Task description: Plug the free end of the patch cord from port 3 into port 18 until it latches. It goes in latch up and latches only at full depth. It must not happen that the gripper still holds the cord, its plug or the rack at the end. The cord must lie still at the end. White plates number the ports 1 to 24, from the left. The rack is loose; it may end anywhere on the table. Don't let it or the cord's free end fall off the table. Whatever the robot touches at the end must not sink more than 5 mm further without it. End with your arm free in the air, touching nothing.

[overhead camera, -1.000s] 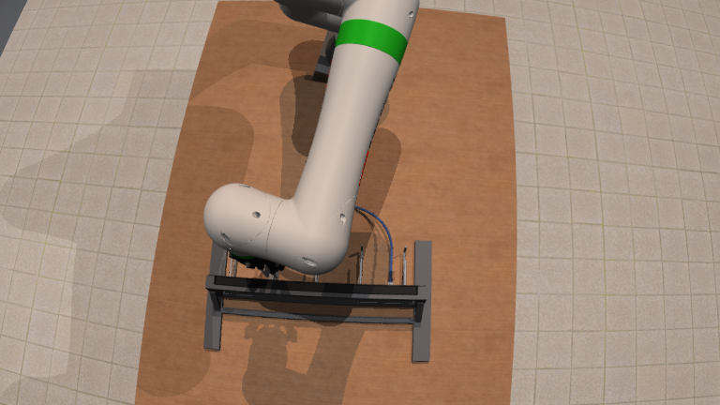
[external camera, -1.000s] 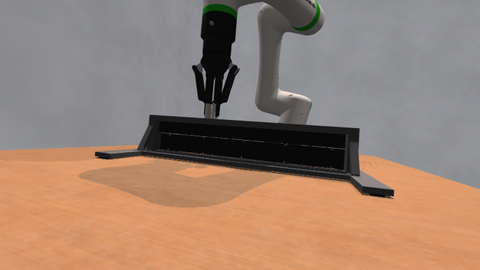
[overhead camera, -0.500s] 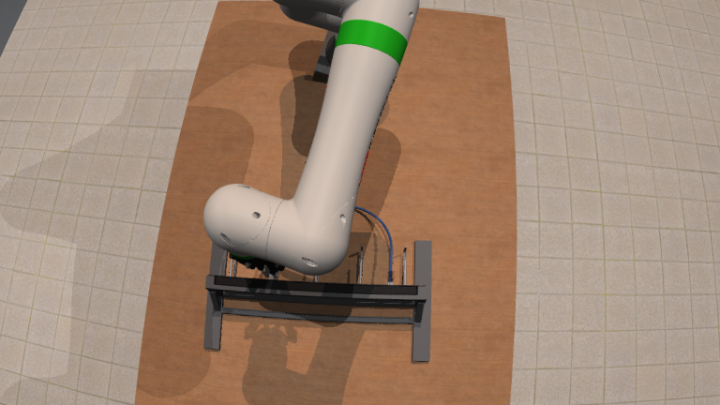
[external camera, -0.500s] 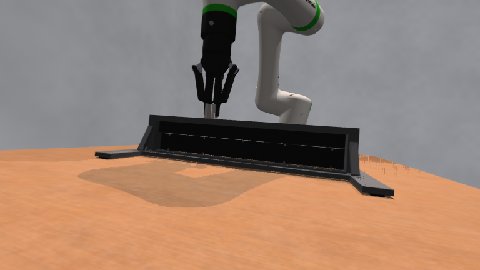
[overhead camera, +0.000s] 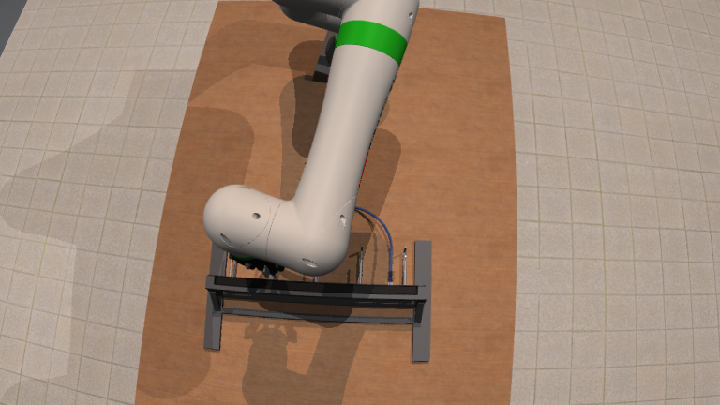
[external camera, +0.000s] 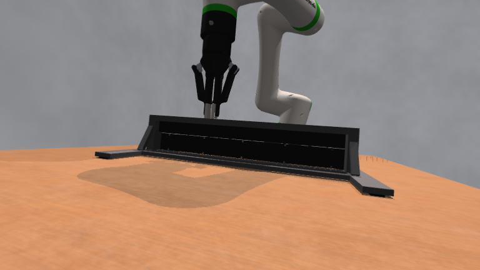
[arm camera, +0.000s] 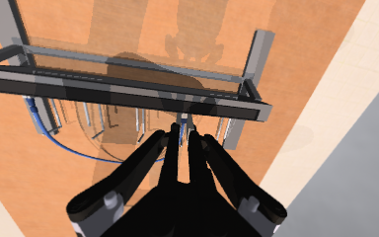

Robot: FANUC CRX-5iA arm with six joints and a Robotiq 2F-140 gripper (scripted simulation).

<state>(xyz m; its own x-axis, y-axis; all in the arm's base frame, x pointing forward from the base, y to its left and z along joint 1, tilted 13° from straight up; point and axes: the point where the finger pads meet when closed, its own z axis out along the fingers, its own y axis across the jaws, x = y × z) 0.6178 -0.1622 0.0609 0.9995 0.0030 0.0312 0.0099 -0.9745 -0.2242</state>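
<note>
The grey cord plug is 3 cm below my hand and 1 cm ahead of it.
</note>
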